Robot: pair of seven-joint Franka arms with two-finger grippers.
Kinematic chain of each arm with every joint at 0, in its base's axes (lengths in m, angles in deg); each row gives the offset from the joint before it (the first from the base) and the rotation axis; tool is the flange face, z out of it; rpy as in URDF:
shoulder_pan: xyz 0 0 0.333 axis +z
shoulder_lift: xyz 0 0 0 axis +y
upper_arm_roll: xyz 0 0 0.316 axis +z
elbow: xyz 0.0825 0 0 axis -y
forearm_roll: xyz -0.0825 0 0.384 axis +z
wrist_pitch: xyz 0 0 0 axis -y
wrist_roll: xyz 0.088 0 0 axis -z
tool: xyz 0 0 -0.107 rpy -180 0 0
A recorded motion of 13 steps. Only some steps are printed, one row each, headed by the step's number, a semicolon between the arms.
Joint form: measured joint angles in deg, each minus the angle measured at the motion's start. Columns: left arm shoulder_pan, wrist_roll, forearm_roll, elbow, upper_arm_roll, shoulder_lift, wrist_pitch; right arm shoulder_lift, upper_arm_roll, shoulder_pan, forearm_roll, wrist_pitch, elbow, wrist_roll.
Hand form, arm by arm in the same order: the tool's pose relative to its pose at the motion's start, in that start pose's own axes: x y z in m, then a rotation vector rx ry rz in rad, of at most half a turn. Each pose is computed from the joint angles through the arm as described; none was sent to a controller.
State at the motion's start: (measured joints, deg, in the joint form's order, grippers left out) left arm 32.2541 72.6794 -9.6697 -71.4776 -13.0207 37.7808 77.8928; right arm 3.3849 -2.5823 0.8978 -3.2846 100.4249 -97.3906 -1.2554
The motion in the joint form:
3: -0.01 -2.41 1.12 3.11 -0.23 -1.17 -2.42; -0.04 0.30 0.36 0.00 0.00 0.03 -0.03
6: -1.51 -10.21 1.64 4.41 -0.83 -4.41 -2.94; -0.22 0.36 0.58 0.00 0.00 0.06 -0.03
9: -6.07 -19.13 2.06 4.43 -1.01 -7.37 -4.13; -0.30 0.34 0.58 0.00 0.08 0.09 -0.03
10: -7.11 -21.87 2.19 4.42 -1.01 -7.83 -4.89; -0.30 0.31 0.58 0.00 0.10 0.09 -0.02
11: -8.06 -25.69 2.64 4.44 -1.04 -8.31 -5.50; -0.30 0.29 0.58 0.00 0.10 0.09 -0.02
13: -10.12 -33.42 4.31 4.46 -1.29 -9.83 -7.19; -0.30 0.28 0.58 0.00 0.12 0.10 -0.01
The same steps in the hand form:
3: 0.0028 0.0172 -0.0299 0.0368 -0.0150 -0.0305; 0.0001 -0.0066 -0.0010 0.0002 0.0019 -0.0119
6: 0.0279 0.0505 -0.0603 0.1049 -0.0228 -0.1234; -0.0004 -0.0092 -0.0033 0.0003 0.0058 -0.0166
9: 0.0787 0.0904 -0.0649 0.1373 -0.0611 -0.2012; -0.0006 -0.0090 -0.0044 0.0002 0.0091 -0.0161
10: 0.0887 0.0988 -0.0630 0.1356 -0.0741 -0.2334; -0.0005 -0.0087 -0.0044 0.0002 0.0094 -0.0155
11: 0.0974 0.1068 -0.0621 0.1415 -0.0876 -0.2868; -0.0005 -0.0085 -0.0044 0.0002 0.0094 -0.0151
13: 0.1154 0.1292 -0.0625 0.1672 -0.1263 -0.3931; -0.0005 -0.0084 -0.0045 0.0002 0.0099 -0.0147

